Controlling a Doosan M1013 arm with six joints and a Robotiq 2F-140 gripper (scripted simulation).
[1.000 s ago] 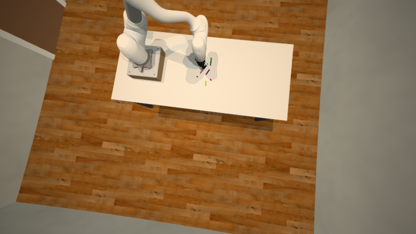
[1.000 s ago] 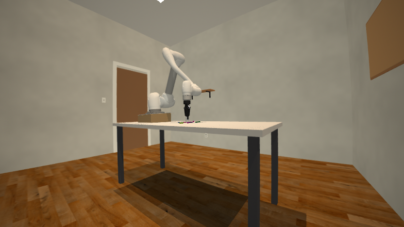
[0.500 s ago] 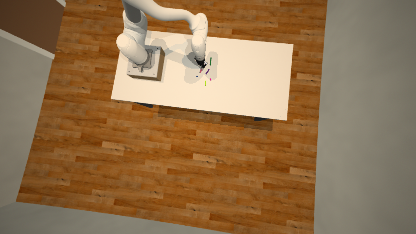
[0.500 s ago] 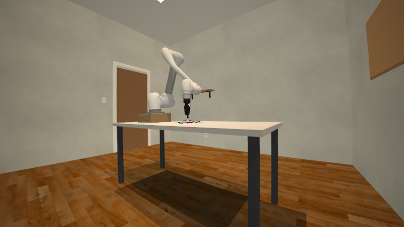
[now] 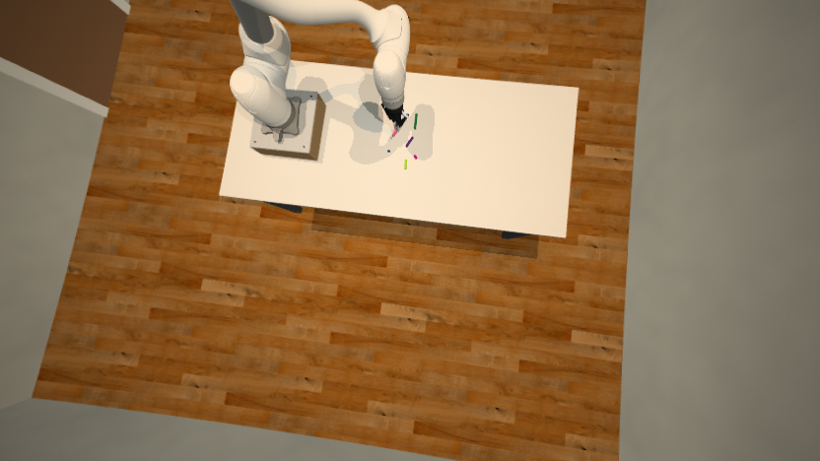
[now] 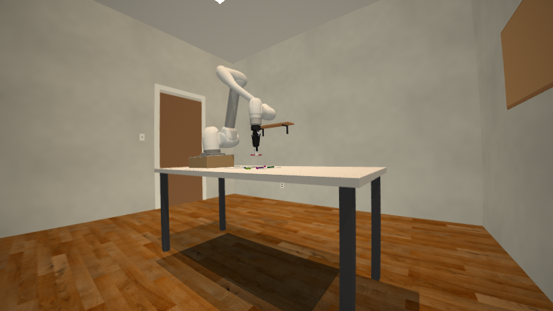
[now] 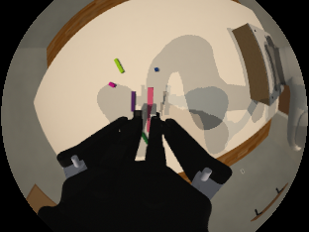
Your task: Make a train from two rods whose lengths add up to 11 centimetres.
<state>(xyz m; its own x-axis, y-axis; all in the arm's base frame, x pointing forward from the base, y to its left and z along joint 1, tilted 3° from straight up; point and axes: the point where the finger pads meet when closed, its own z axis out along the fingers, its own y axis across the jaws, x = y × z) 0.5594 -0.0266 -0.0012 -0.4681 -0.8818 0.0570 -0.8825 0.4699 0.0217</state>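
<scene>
The green rod is 8 cm ahead of my hand, 9 cm to the left of it and 13 cm below it. Also, from my hand: tiny blue rod: 5 cm behind, 8 cm to the right, 13 cm below; then pink rod: 3 cm below; then purple rod: 5 cm ahead, 2 cm to the right, 13 cm below.
</scene>
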